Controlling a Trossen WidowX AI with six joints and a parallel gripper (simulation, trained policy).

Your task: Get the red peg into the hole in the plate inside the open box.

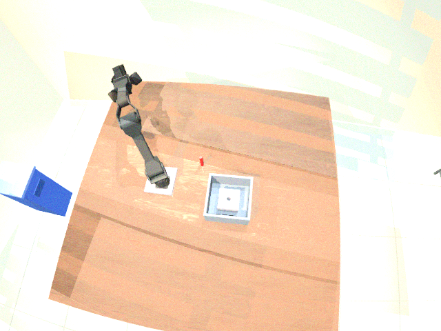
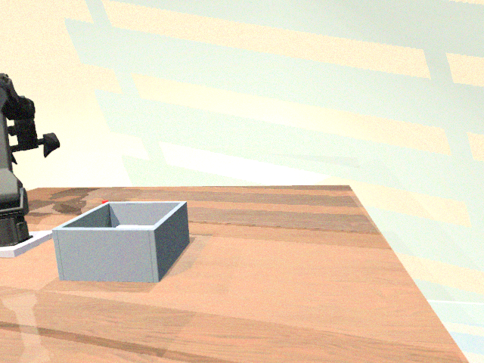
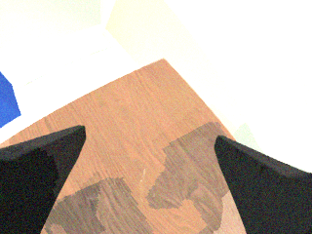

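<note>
My gripper tip is now 45 cm short of the red peg, 37 cm to the left of it and 10 cm above it. The rest, counted from my gripper tip: grey box (59 cm ahead, 56 cm to the right, 12 cm below).
</note>
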